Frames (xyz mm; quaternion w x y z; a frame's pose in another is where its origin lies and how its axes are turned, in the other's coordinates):
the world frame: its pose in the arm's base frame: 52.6 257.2 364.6 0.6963 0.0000 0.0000 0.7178
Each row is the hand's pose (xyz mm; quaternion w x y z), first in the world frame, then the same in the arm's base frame.
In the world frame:
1: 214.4 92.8 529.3 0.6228 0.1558 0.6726 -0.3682
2: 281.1 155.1 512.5 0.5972 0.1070 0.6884 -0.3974
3: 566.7 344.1 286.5 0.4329 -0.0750 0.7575 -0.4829
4: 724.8 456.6 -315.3 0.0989 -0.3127 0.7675 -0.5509
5: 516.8 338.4 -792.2 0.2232 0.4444 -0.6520 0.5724
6: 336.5 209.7 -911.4 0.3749 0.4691 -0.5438 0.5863
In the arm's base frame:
1: -46.7 468.7 893.9 0.6979 -0.3743 0.5801 0.1907
2: -111.0 533.5 877.1 0.7011 -0.4196 0.5561 0.1520
3: -308.6 813.2 651.1 0.6480 -0.5959 0.4736 -0.0255
4: -425.8 967.8 49.3 0.4643 -0.7686 0.3099 -0.3126
5: -301.4 763.5 -427.6 0.2554 -0.7774 0.1350 -0.5587
6: -167.2 587.2 -546.8 0.1598 -0.7169 0.0419 -0.6773

